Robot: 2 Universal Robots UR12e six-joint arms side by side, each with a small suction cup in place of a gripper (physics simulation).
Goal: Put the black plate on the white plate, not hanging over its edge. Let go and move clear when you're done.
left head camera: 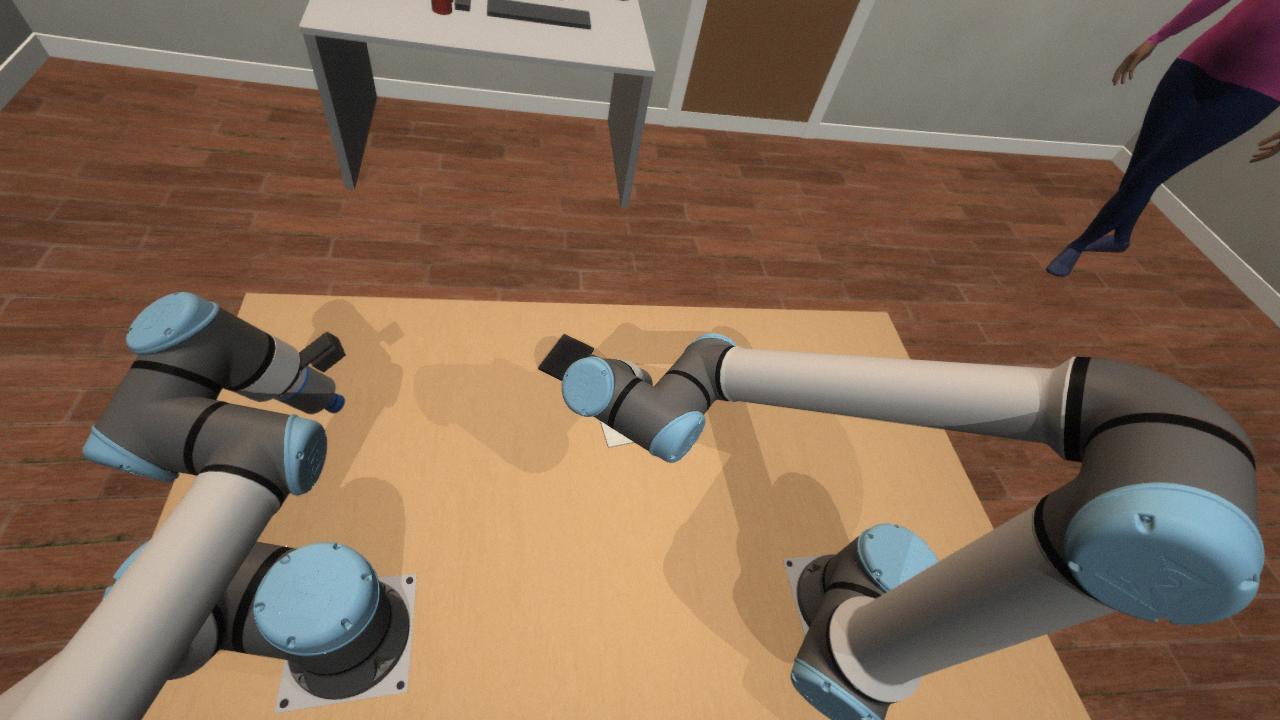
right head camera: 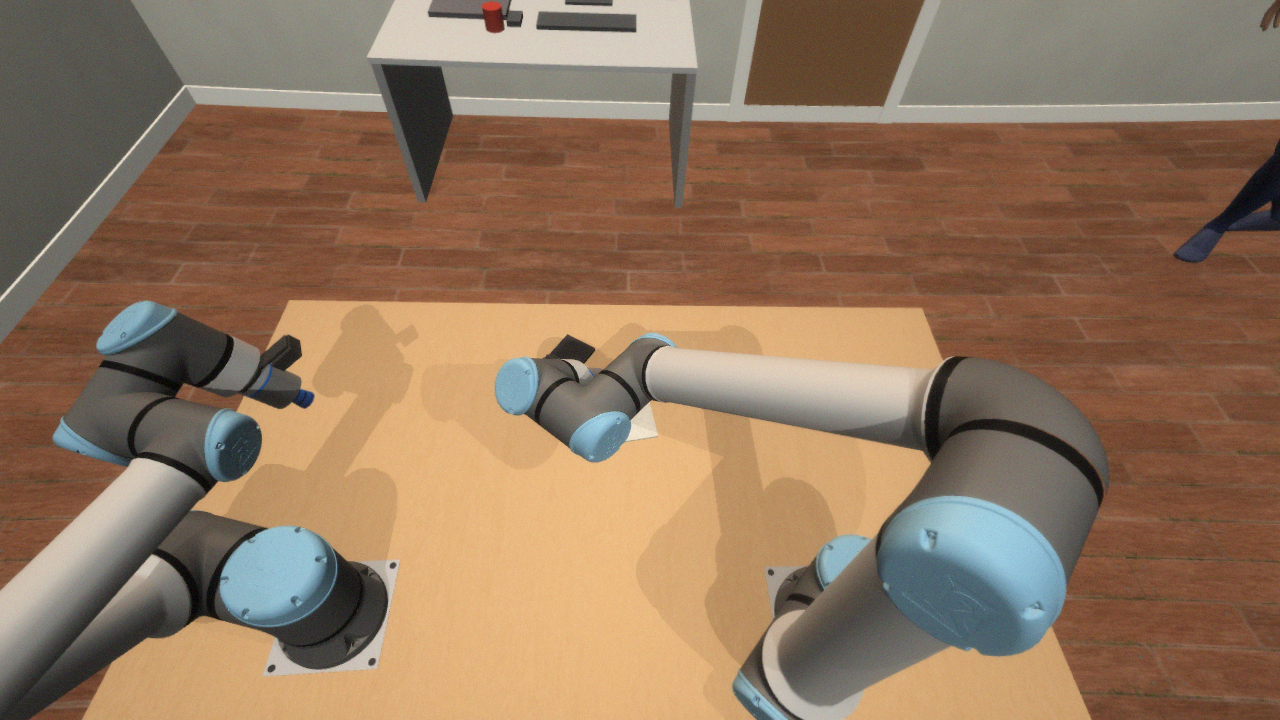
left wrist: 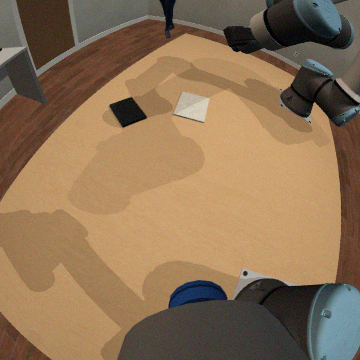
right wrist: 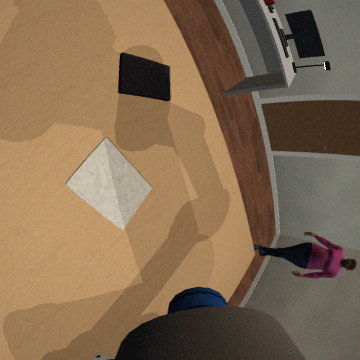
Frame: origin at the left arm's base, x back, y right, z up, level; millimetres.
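Seen in the pictures: left end effector, tool point: (left head camera: 336, 404) (right head camera: 308, 400); right end effector, tool point: (left wrist: 235, 46); left arm's base, origin of the base link: (right head camera: 336, 614); right arm's base, origin of the base link: (left wrist: 294, 104).
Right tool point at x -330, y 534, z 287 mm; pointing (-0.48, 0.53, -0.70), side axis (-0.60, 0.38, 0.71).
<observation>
Offsets run from my right tool point to a thing's top centre. Level surfaces: height alone.
The black plate @(dx -279, dy -108, dz -277 mm) (left head camera: 564, 356) (right head camera: 571, 349) (left wrist: 128, 112) (right wrist: 144, 77) lies flat on the table, a little apart from the white plate @(dx -85, dy +34, dz -281 mm) (left head camera: 615, 435) (right head camera: 642, 424) (left wrist: 191, 107) (right wrist: 109, 184), which also lies flat. In both head views my right arm partly covers the plates. My left suction cup (left head camera: 335, 402) (right head camera: 305, 398) (left wrist: 198, 293) is off above the table's left part, with nothing on it. My right suction cup (right wrist: 198, 299) is above the table with nothing on it; in the head views it is hidden behind its own wrist.
The wooden table @(dz -287 mm) (left head camera: 537, 573) (right head camera: 519, 573) (left wrist: 260, 200) (right wrist: 40, 240) carries both arm bases. My right forearm (left head camera: 877, 389) (right head camera: 787, 385) reaches across its right part. A white desk (left head camera: 483, 44) (right head camera: 537, 49) stands beyond the table, and a person (left head camera: 1172, 134) (right wrist: 320, 257) stands on the floor farther off.
</observation>
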